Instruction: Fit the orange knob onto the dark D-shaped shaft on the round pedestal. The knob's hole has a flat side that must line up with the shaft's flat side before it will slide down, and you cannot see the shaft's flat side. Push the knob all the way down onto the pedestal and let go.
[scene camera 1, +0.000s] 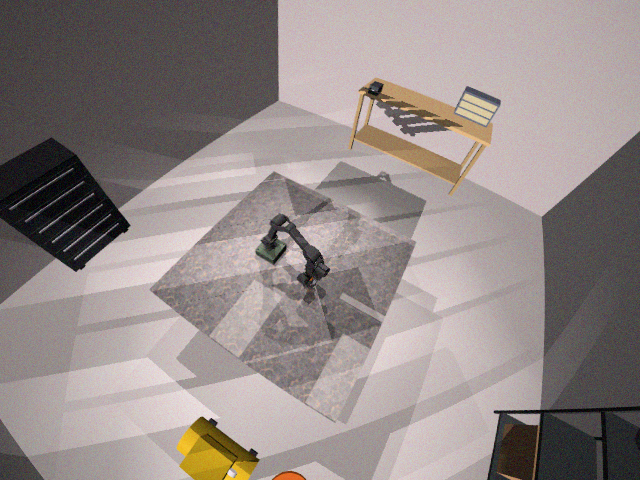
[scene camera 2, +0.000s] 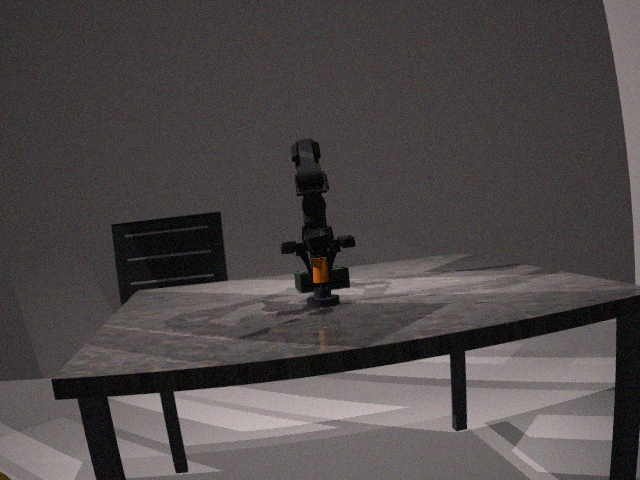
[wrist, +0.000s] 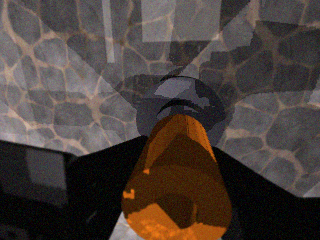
Note:
I see my gripper, an orange knob and a pedestal.
My gripper also shows in the wrist view.

